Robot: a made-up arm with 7 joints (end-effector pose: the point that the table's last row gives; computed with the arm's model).
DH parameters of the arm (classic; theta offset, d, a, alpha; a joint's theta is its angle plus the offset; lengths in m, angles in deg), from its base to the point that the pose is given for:
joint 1: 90 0.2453 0.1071 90
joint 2: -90 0.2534 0.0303 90
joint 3: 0 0.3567 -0.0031 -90
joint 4: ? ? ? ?
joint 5: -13.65 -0.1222 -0.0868 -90
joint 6: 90 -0.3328 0.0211 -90
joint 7: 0 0.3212 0.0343 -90
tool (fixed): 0 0.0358 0 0
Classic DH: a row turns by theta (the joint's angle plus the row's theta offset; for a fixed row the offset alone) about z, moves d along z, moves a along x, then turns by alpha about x.
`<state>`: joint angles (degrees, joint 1 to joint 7).
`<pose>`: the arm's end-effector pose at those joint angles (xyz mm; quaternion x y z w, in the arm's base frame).
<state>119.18 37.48 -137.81 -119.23 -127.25 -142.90 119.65</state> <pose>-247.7 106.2 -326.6 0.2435 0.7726 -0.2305 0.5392</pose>
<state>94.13 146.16 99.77 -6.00 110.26 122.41 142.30</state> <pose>-247.9 518.7 318.1 -0.8433 -0.4383 0.2727 0.1495</pose>
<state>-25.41 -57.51 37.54 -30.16 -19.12 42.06 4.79</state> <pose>-23.9 7.9 871.0 -0.4981 -0.3996 -0.3084 0.7051</pose>
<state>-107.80 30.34 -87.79 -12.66 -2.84 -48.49 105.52</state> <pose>-365.9 -557.4 -342.5 0.2870 -0.5794 -0.6155 0.4507</pose>
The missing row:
joint 4: 76.35 0 0.0724 180
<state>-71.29 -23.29 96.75 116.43 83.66 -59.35 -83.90</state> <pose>-377.1 -110.7 863.4 -0.6164 0.2225 -0.1768 0.7344</pose>
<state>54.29 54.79 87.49 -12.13 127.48 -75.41 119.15</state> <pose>388.8 259.7 534.4 -0.0696 -0.6426 0.4962 0.5797</pose>
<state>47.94 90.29 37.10 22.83 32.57 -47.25 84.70</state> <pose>491.2 -77.0 -288.6 0.7029 -0.5982 -0.1405 0.3583</pose>
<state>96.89 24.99 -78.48 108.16 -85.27 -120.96 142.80</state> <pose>-14.1 86.2 -337.6 0.1974 -0.6713 -0.7023 0.1308</pose>
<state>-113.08 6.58 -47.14 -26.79 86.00 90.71 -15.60</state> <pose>135.2 -147.6 338.4 -0.5909 0.3675 -0.6962 0.1761</pose>
